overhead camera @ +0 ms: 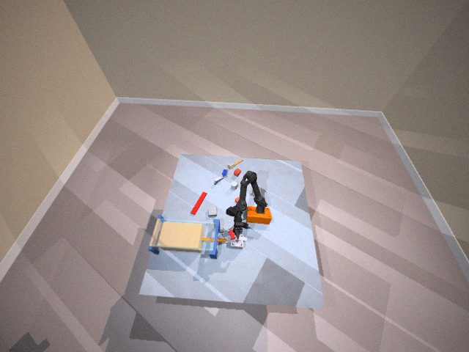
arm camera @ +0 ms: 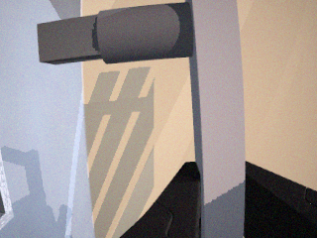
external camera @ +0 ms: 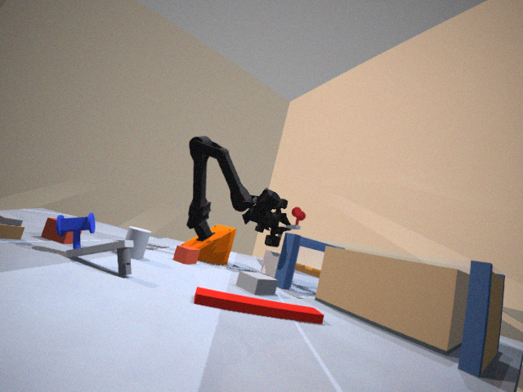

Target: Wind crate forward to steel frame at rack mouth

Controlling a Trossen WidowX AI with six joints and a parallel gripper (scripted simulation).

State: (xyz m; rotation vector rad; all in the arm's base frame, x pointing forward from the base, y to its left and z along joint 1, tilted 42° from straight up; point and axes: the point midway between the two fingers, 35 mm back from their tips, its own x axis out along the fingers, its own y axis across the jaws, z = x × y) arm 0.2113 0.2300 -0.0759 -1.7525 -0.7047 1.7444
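My gripper tip is now 4 cm below the red knob, 4 cm short of it and 2 cm to the left of it. Also, from my gripper tip: blue frame: 16 cm ahead, 9 cm below, 4 cm to the right; winch: 16 cm below, 3 cm to the right, 1 cm behind; red-knobbed winch handle: 1 cm to the right, 1 cm ahead, 1 cm above.
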